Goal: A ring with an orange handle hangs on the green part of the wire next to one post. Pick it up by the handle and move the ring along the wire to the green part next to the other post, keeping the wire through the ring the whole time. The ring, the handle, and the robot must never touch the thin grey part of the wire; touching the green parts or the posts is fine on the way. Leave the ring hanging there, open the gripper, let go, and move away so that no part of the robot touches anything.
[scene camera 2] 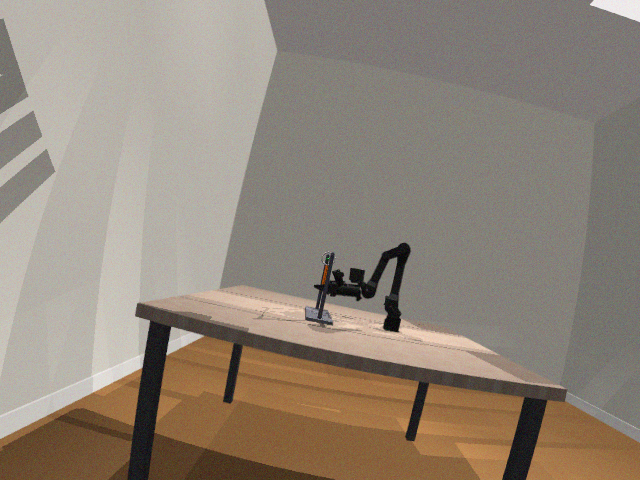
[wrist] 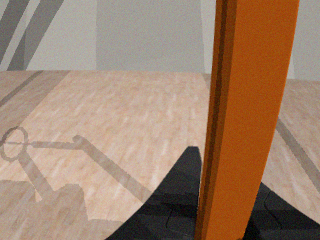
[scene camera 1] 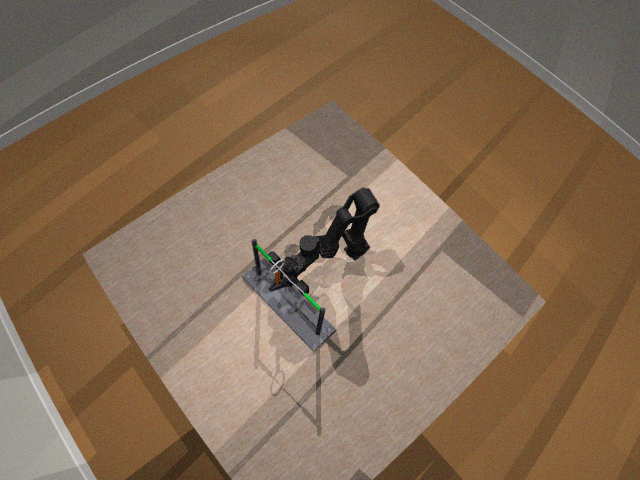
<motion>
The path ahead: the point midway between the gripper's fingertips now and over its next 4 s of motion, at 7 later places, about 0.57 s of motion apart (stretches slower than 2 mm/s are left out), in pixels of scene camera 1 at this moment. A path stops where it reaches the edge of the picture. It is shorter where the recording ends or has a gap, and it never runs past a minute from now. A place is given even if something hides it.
My gripper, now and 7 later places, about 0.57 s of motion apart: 269,290; 272,293; 274,294; 278,299; 284,305; 289,309; 291,311; 294,314
</motion>
